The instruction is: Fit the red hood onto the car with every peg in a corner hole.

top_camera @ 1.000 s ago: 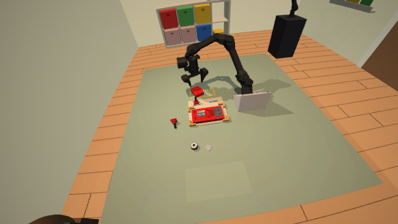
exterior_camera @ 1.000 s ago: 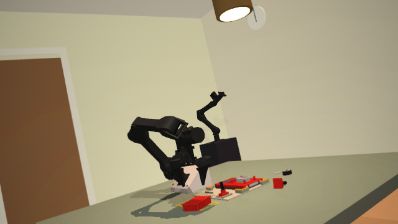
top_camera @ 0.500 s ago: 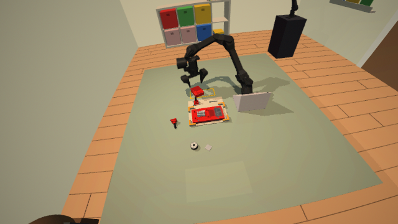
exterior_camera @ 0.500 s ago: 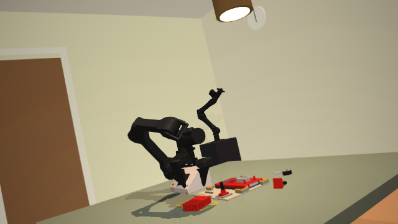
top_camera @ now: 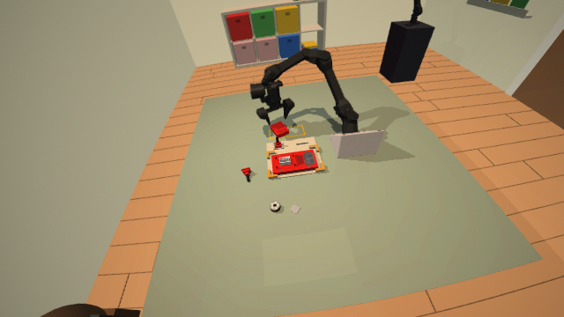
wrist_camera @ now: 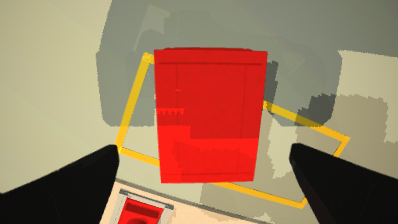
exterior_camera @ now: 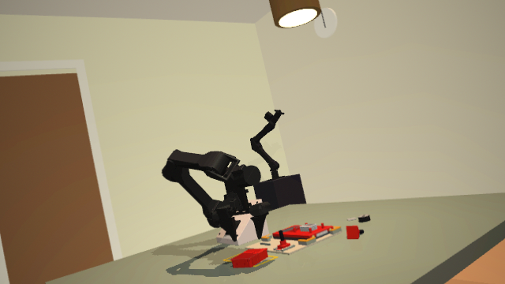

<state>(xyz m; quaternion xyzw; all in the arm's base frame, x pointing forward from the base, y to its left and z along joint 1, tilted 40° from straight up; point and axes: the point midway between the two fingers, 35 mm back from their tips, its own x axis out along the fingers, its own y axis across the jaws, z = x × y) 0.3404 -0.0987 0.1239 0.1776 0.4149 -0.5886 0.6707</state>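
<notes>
The red hood is 1 cm behind my gripper tip and 5 cm below it. The rest, counted from my gripper tip: wheel: 6 cm ahead, 45 cm to the left, 6 cm below.
</notes>
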